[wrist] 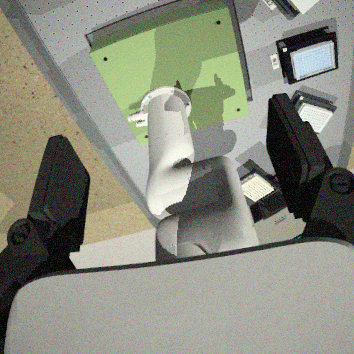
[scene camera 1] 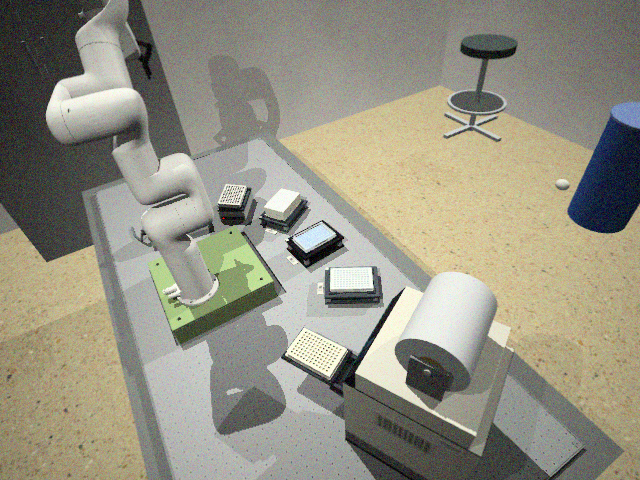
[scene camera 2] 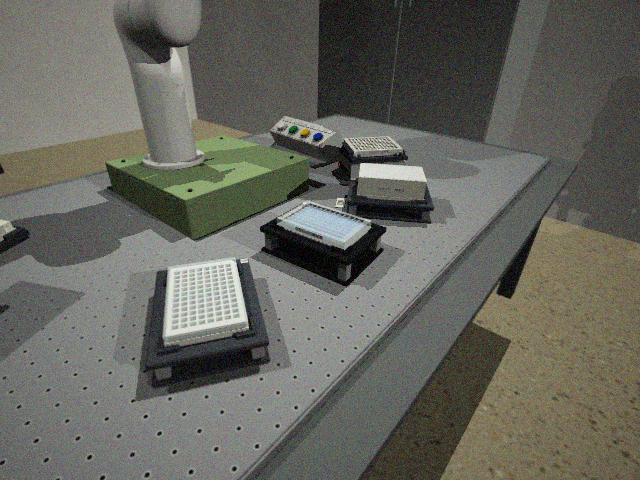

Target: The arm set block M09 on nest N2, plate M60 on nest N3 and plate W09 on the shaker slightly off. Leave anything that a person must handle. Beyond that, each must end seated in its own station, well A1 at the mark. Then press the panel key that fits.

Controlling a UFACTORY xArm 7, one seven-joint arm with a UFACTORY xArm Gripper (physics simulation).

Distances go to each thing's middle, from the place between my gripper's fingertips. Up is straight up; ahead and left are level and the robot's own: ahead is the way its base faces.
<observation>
Now: the blue-tinted plate [scene camera 2: 325,225] 51 cm below my hand, 37 cm ahead of it and 31 cm to the right of it. The rest, counted from my hand: cream plate [scene camera 1: 318,354] 74 cm to the right, 46 cm below, 18 cm ahead.
</observation>
